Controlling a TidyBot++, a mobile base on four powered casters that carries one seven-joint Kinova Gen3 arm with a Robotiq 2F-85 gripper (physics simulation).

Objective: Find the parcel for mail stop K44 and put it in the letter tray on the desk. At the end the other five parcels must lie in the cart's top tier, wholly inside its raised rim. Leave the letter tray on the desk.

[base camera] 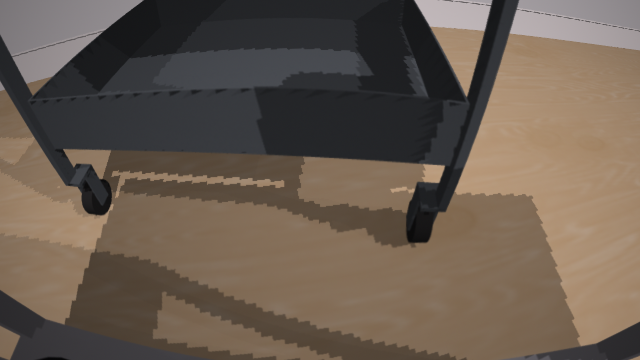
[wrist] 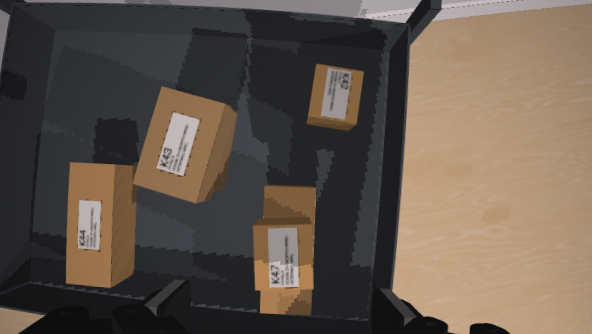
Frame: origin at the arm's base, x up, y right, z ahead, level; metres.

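Seen in the pictures: gripper, fingertip midpoint: [wrist: 281, 306].
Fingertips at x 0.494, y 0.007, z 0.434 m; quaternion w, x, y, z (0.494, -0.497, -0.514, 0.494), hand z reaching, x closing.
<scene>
A point is followed by its place in that frame.
The parcel labelled K44 [wrist: 90, 185] @[z 0.471, x 0.318, y -0.205 m] lies at the near left of the cart's top tier [wrist: 396, 125] @[z 0.555, x 0.310, y 0.112 m] in the wrist view. The K43 parcel [wrist: 150, 150] @[z 0.509, x 0.366, y -0.119 m] sits tilted on another parcel [wrist: 219, 181] @[z 0.484, x 0.297, y -0.071 m], whose label is hidden, beside K44. The K42 parcel [wrist: 317, 95] @[z 0.579, x 0.316, y 0.027 m] is at the far right. The K47 parcel [wrist: 260, 250] @[z 0.430, x 0.368, y -0.016 m] rests on top of another parcel [wrist: 292, 200] @[z 0.471, x 0.318, y 0.008 m], whose label is hidden. My gripper [wrist: 281, 306] @[z 0.434, x 0.494, y 0.007 m] is open and empty, above the tier's near side, with K47 between its fingers in the view but below them. The letter tray and the desk do not show.
In the base camera view, the cart's lower tray [base camera: 150, 122] @[z 0.331, x -0.230, y -0.163 m] stands in front of the base, with a caster [base camera: 420, 220] @[z 0.327, x -0.351, y 0.101 m] at right and another caster [base camera: 95, 197] @[z 0.338, x -0.359, y -0.306 m] at left. Upright posts [base camera: 482, 75] @[z 0.320, x -0.164, y 0.110 m] rise at its corners. A wall is behind the cart.
</scene>
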